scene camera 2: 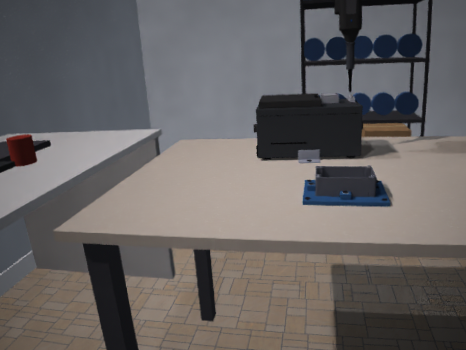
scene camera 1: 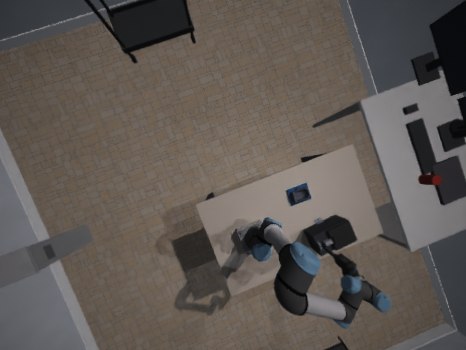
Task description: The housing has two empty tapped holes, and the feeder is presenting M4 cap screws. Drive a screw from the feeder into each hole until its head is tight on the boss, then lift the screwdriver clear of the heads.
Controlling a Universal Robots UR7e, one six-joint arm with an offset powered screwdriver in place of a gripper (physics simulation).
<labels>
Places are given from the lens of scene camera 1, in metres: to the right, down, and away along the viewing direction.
black screw feeder (scene camera 1: 322, 235): 0.63, 0.43, 1.20
</labels>
